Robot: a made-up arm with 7 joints. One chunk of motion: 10 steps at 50 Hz.
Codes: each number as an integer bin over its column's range. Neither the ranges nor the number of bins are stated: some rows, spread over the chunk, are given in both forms.
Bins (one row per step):
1: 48 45 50 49 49 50
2: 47 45 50 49 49 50
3: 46 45 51 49 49 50
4: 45 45 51 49 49 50
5: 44 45 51 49 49 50
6: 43 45 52 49 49 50
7: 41 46 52 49 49 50
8: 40 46 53 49 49 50
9: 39 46 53 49 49 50
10: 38 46 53 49 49 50
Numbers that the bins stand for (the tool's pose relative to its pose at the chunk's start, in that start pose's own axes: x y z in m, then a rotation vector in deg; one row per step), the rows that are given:
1: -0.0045 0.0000 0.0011 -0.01 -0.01 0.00
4: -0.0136 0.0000 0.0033 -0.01 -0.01 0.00
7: -0.0258 0.0022 0.0056 -0.01 -0.01 0.00
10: -0.0348 0.0022 0.0078 -0.01 -0.01 0.00
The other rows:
2: -0.0076 0.0000 0.0011 -0.01 -0.01 0.00
3: -0.0106 0.0000 0.0033 -0.01 -0.01 0.00
5: -0.0167 0.0000 0.0033 -0.01 -0.01 0.00
6: -0.0197 0.0000 0.0056 -0.01 -0.01 0.00
8: -0.0288 0.0022 0.0078 -0.01 -0.01 0.00
9: -0.0318 0.0022 0.0078 -0.01 -0.01 0.00

